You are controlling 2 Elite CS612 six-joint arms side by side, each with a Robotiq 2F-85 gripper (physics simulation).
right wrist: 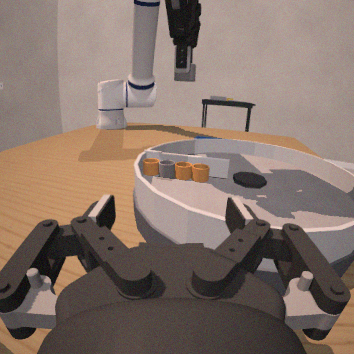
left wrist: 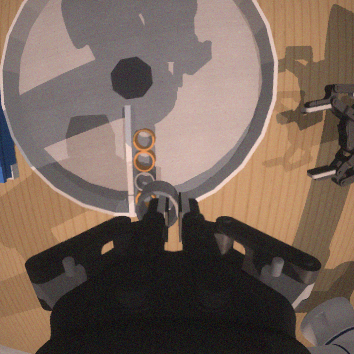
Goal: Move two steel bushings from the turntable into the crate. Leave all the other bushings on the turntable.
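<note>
My left gripper [left wrist: 173, 202] [right wrist: 182, 73] is shut on a grey steel bushing [left wrist: 157, 186] [right wrist: 185, 75], gripped by its wall, high above the turntable [left wrist: 274, 75] [right wrist: 150, 206] near its rim. On the turntable, several bushings stand in a row along a white divider [left wrist: 128, 150] [right wrist: 219, 166]: an orange one [left wrist: 144, 131] [right wrist: 201, 173], another orange one [left wrist: 144, 169] [right wrist: 183, 171], a steel one [left wrist: 145, 174] [right wrist: 167, 169] and an outermost orange one [right wrist: 151, 167], partly hidden in the left wrist view. My right gripper [left wrist: 306, 143] [right wrist: 170, 207] is open and empty beside the turntable.
Part of a blue crate [left wrist: 6, 150] shows at the left edge of the left wrist view. A black hub [left wrist: 131, 78] [right wrist: 249, 179] sits mid-turntable, inside the raised rim. The white left arm [right wrist: 145, 45] stands behind the turntable. A dark side table [right wrist: 228, 103] stands farther back.
</note>
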